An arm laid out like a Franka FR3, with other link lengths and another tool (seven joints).
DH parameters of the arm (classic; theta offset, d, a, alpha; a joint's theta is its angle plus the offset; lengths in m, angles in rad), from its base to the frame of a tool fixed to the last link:
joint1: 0 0.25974 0 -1.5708
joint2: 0 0 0 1.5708
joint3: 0 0.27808 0.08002 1.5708
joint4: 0 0 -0.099 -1.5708
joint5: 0 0.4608 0 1.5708
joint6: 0 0 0.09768 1.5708
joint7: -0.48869 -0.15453 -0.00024 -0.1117
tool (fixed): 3.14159 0.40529 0 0
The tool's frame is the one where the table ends.
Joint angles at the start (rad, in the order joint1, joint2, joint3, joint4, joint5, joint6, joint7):
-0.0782 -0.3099 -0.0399 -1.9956 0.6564 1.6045 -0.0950
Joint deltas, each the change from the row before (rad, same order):
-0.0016 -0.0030 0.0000 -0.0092 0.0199 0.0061 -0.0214
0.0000 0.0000 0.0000 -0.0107 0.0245 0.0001 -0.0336
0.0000 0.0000 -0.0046 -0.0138 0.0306 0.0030 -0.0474
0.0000 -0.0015 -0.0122 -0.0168 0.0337 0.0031 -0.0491
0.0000 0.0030 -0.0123 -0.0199 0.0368 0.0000 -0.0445
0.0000 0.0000 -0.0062 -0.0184 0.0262 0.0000 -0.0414
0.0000 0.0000 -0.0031 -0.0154 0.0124 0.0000 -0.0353
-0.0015 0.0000 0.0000 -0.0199 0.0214 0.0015 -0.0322
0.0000 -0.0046 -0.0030 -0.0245 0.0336 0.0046 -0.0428
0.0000 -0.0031 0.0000 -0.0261 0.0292 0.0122 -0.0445
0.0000 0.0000 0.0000 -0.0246 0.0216 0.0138 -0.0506
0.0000 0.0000 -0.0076 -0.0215 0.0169 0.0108 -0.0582
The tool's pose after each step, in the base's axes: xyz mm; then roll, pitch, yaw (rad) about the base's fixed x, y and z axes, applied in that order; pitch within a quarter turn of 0, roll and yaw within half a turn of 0. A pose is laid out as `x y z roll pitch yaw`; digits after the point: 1 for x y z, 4 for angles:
576.6 54.4 365.5 2.6162 0.2885 -2.8062
577.0 60.3 362.9 2.5967 0.3100 -2.7894
578.6 64.5 360.1 2.5742 0.3435 -2.7718
580.3 64.9 357.4 2.5471 0.3809 -2.7646
581.1 66.1 350.9 2.5111 0.4099 -2.7654
580.8 68.6 345.4 2.4882 0.4360 -2.7578
580.0 70.2 339.4 2.4790 0.4541 -2.7441
578.8 74.2 332.2 2.4596 0.4715 -2.7393
578.2 79.1 327.7 2.4333 0.5052 -2.7395
578.7 83.7 320.8 2.4156 0.5382 -2.7389
579.7 86.7 312.0 2.4085 0.5711 -2.7304
580.9 85.0 304.6 2.4082 0.6100 -2.7189

